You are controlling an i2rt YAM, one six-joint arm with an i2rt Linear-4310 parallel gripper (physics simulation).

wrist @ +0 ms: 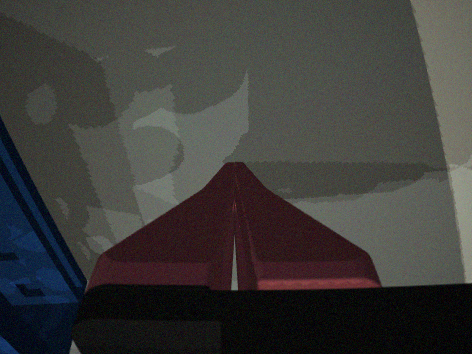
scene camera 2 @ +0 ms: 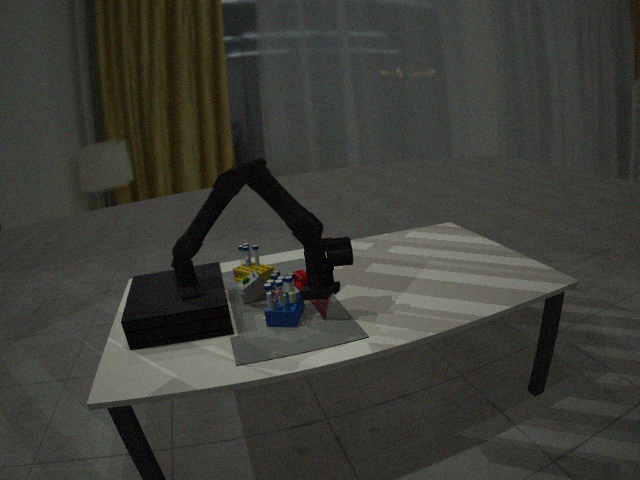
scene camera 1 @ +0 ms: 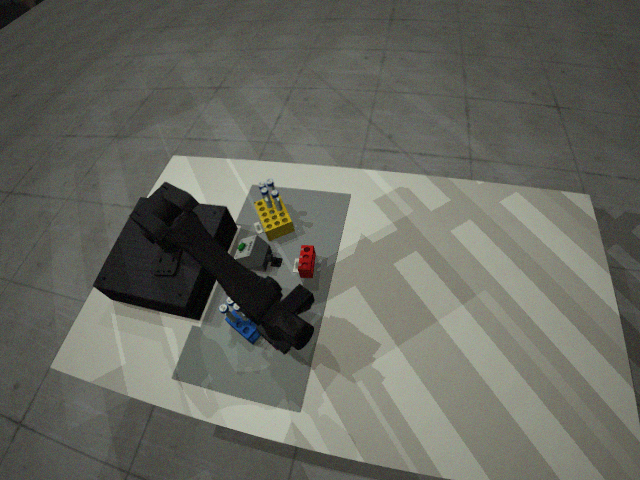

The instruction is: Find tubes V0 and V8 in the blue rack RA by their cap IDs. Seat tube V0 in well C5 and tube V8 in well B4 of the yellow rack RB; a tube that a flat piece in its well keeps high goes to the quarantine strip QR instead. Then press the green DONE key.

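Frame: origin at the arm's base, x ahead, y left, z up, level; millimetres.
Seen in the pictures: gripper, between the fingertips: [wrist: 234,177] [scene camera 2: 324,318] [scene camera 1: 286,345]; arm's base, origin of its link: [scene camera 2: 187,285] [scene camera 1: 173,244].
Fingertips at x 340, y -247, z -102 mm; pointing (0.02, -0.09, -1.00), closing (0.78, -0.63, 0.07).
Observation:
Pixels of each thing's middle, then the offset from my fingertips to it. Level surfaces: height alone.
- blue rack, middle of its body: [scene camera 1: 255,313] [scene camera 2: 285,309] dx -88, dy +75, dz +26 mm
- yellow rack, middle of its body: [scene camera 1: 273,216] [scene camera 2: 253,274] dx -79, dy +398, dz +26 mm
- red strip, middle of its body: [scene camera 1: 307,261] [scene camera 2: 302,281] dx +39, dy +234, dz +26 mm
- green key, middle of its body: [scene camera 1: 242,247] [scene camera 2: 246,281] dx -145, dy +260, dz +65 mm
- grey box, middle of its body: [scene camera 1: 251,252] [scene camera 2: 253,286] dx -123, dy +257, dz +43 mm
- grey mat, height of its surface: dz +1 mm
- white table, height of its surface: dz -2 mm
The blue rack [scene camera 1: 249,333] [scene camera 2: 282,317] [wrist: 37,250] stands on the grey mat and holds several blue-and-white-capped tubes; their cap IDs are too small to read. My gripper [scene camera 2: 325,317] [wrist: 234,177] is shut with its red fingertips together and nothing between them, beside the blue rack and low over the mat. The arm hides it in scene camera 1. The yellow rack [scene camera 1: 280,230] [scene camera 2: 252,271] holds several upright tubes at one end. The red strip [scene camera 1: 307,262] [scene camera 2: 299,279] stands between the racks; its label is not readable. The green key [scene camera 1: 241,246] [scene camera 2: 246,280] is on a grey box.
The grey box [scene camera 1: 258,255] [scene camera 2: 253,292] stands between the black arm base [scene camera 1: 155,279] [scene camera 2: 175,304] and the red strip. The grey mat [scene camera 1: 248,377] [scene camera 2: 305,345] lies on the white table [scene camera 1: 465,335] [scene camera 2: 449,268]. The arm reaches over part of the blue rack.

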